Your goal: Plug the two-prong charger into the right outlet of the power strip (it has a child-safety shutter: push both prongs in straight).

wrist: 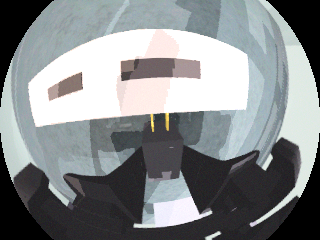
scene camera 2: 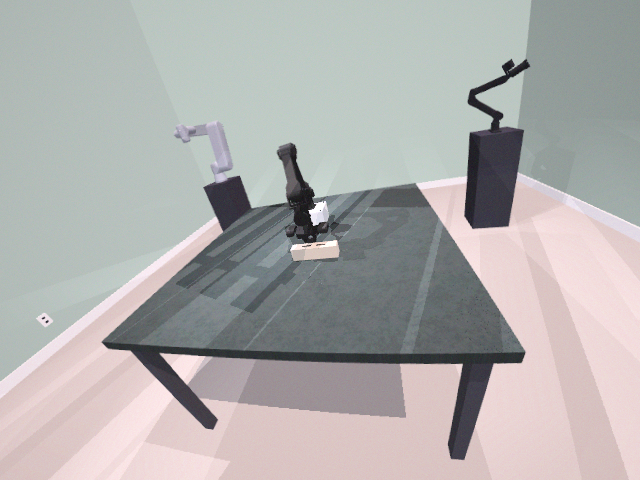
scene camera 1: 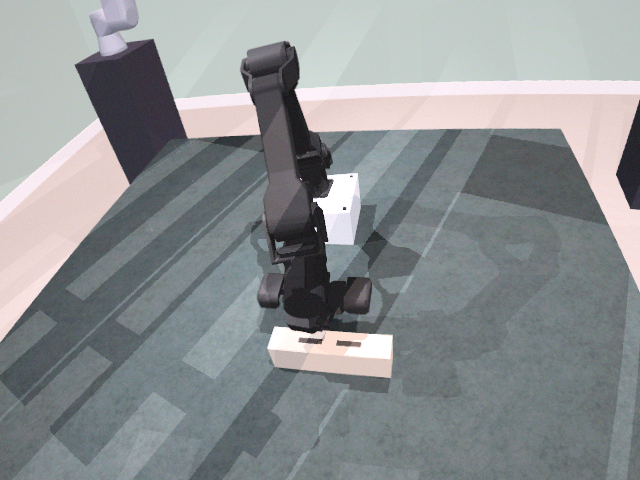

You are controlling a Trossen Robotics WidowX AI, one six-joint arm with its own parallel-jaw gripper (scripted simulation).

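I am carrying a dark charger in my gripper, and the wrist view, too, lets me see the gripper.
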